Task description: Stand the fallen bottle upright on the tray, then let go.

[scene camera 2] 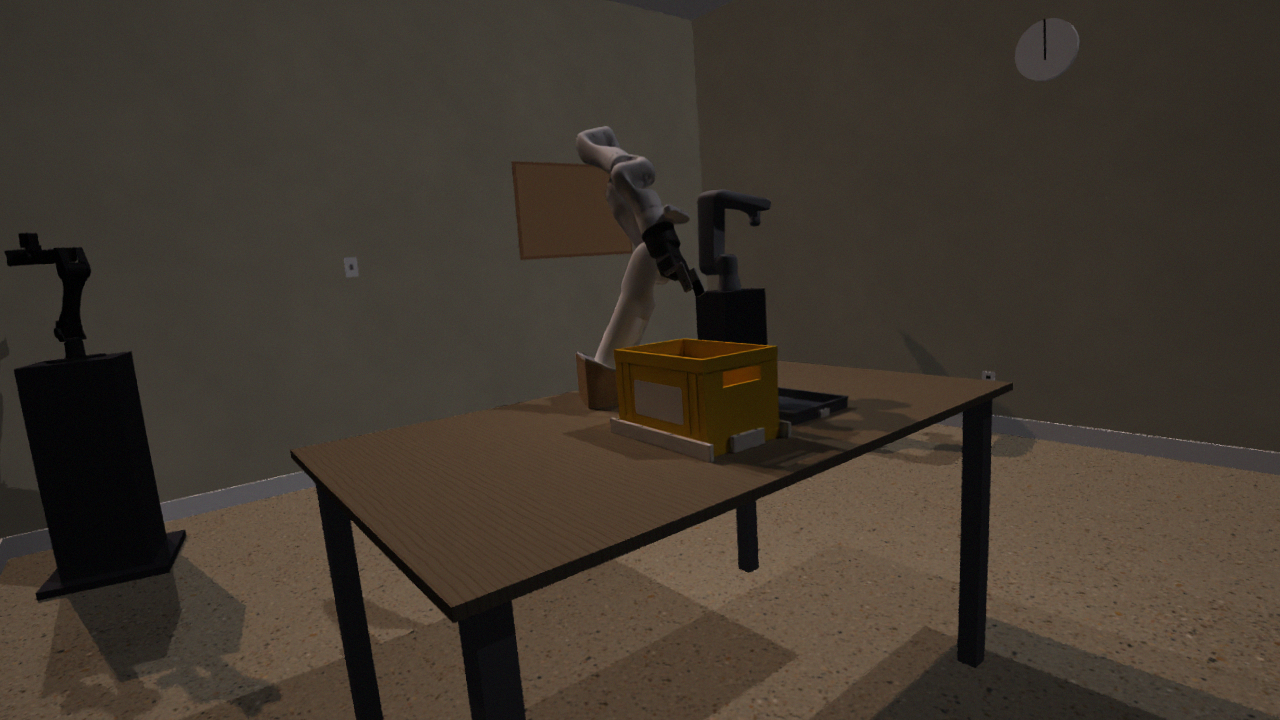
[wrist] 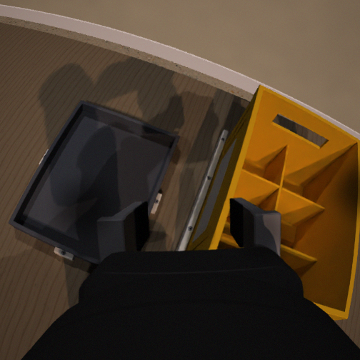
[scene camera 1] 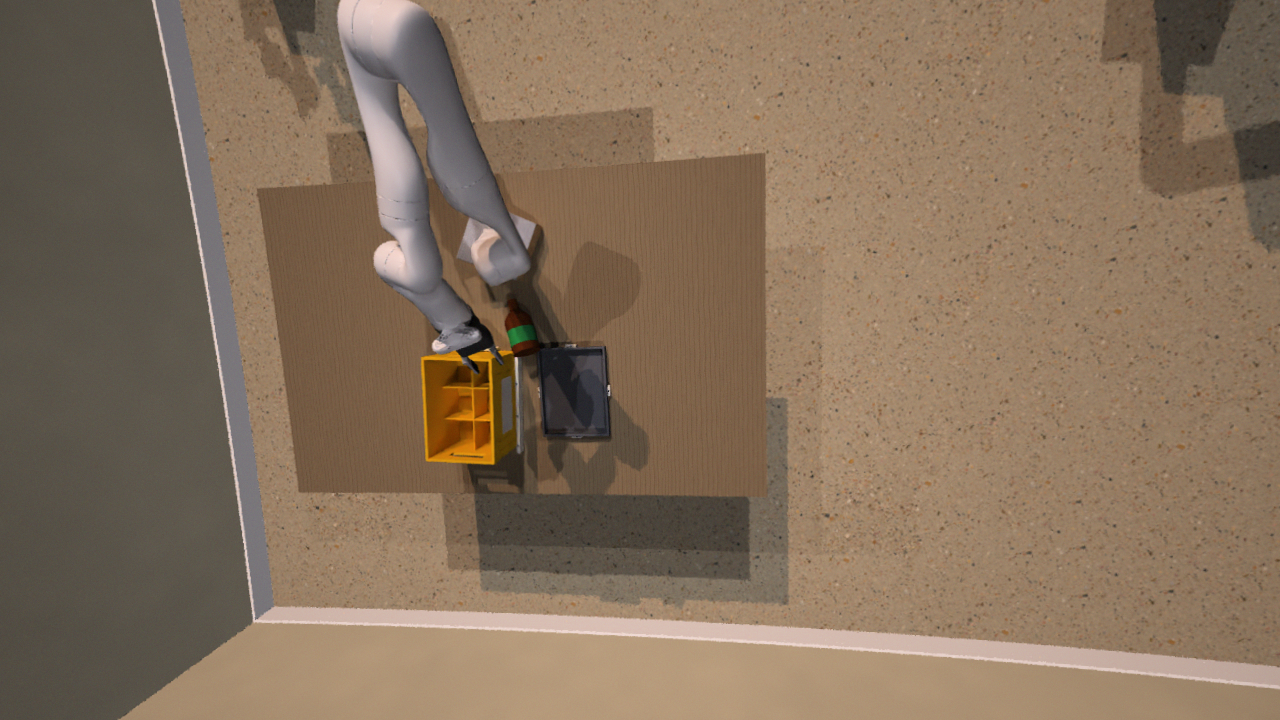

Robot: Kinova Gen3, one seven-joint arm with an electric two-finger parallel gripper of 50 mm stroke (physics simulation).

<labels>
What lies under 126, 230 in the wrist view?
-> My gripper.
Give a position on a low pale rail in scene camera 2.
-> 687, 446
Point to a low pale rail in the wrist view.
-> At 183, 241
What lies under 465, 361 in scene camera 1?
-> My gripper.
</labels>
